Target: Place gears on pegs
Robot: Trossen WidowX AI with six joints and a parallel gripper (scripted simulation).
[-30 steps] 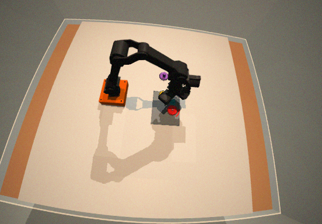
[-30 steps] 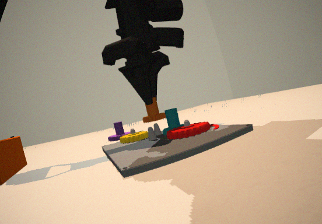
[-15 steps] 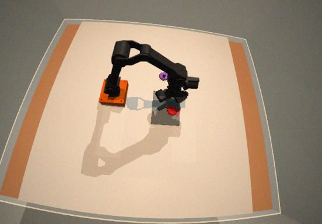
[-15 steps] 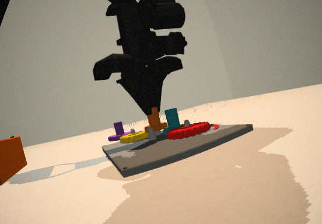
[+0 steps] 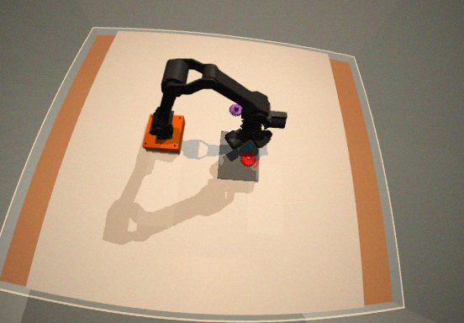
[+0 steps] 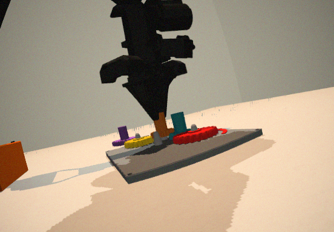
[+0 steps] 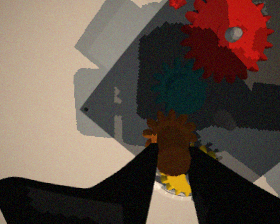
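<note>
My gripper tip is now 1 cm above the orange gear. The rest, counted from my gripper tip: red gear: 8 cm to the right, 3 cm below, 1 cm ahead; then yellow gear: 4 cm behind, 3 cm below, 2 cm to the left; then teal gear: 3 cm to the right, 2 cm below, 2 cm ahead.
</note>
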